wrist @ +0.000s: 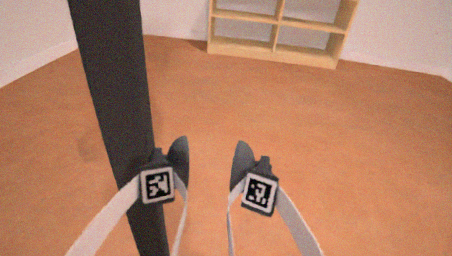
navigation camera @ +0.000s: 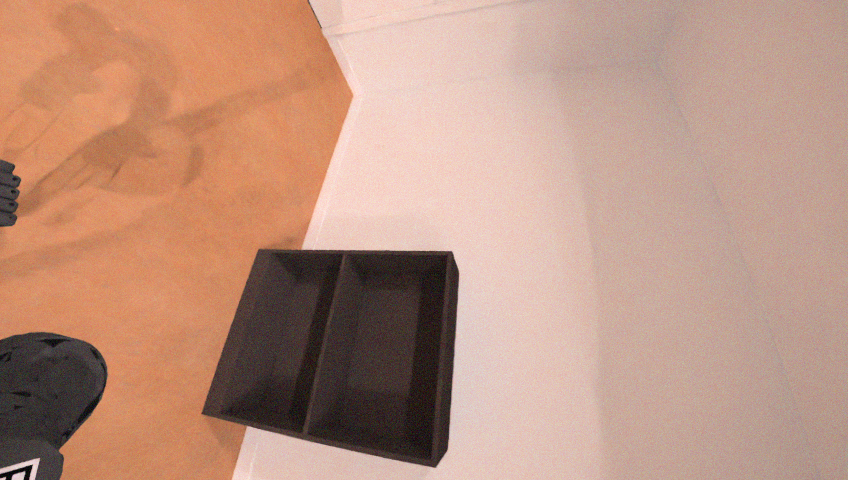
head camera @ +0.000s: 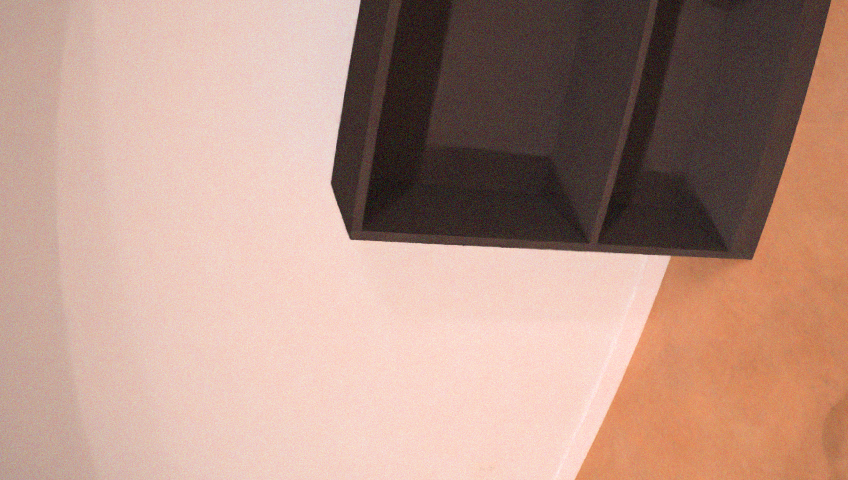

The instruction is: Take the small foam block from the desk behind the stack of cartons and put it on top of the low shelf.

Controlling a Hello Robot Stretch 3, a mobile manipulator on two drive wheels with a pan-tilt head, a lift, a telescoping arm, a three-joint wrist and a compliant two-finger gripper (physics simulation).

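Frame: origin at the robot's base, x down, y right, z back, level; centimetres.
Seen in the pictures: gripper, fingertip midpoint: (wrist: 211, 157).
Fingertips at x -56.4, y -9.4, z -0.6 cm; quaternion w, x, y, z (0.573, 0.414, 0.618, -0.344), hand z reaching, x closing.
Note:
A point is followed by its place in that frame.
The foam block, the desk and the stack of cartons do not show in these views. A dark brown two-compartment shelf unit (head camera: 767, 148) @[z 116.3, x -8.9, y 3.3 cm] (navigation camera: 447, 356) @[z 121.3, x -106.0, y -10.8 cm] stands against the pale wall in the head and navigation views; its compartments look empty. A light wood shelf unit (wrist: 300, 59) @[z -97.1, x -5.0, y -191.3 cm] stands at the far wall in the wrist view. I cannot tell which of the two is the low shelf. My gripper (wrist: 211, 157) @[z -0.6, x -56.3, y -9.4 cm] is open and empty above the orange-brown floor, well away from the light wood unit.
A dark upright post (wrist: 112, 90) rises left of the gripper in the wrist view. Dark parts of my own body (navigation camera: 50, 380) @[z 20.3, x -78.2, y -4.9 cm] show at the left edge of the navigation view. Shadows lie on the floor (navigation camera: 249, 148) @[z 101.9, x 0.0, y 82.9 cm]. Two walls meet in a corner in the navigation view.

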